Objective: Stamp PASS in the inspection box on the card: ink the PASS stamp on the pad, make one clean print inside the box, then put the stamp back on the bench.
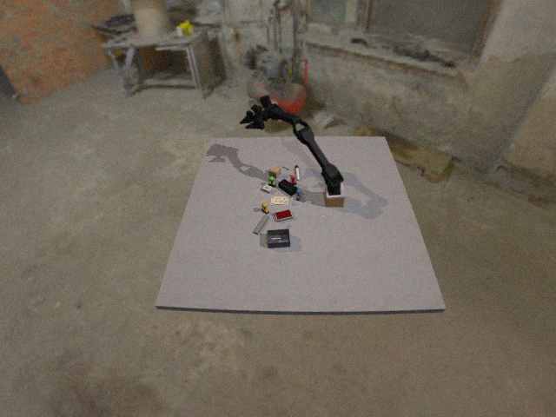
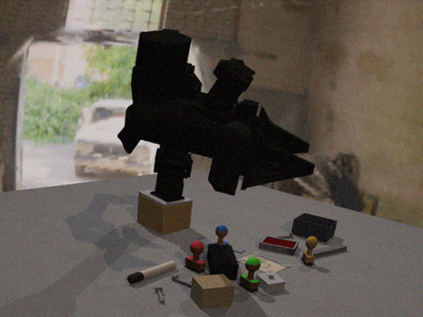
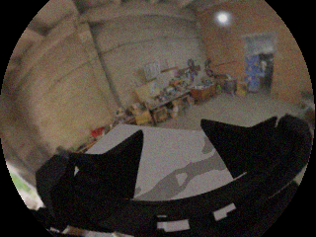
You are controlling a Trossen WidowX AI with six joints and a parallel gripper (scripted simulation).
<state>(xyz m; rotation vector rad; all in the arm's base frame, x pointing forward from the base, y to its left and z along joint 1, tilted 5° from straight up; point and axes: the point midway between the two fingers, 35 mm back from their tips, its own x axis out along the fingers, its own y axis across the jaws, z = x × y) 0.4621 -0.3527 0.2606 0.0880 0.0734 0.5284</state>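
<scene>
My gripper tip is now 16 cm past the green-knobbed stamp, 20 cm to the right of it and 28 cm above it. From my gripper tip the other things lie so: marker 32 cm behind, 7 cm to the left, 29 cm below; brown box 18 cm behind, 10 cm to the left, 28 cm below; grey block 13 cm behind, 23 cm to the left, 29 cm below.
</scene>
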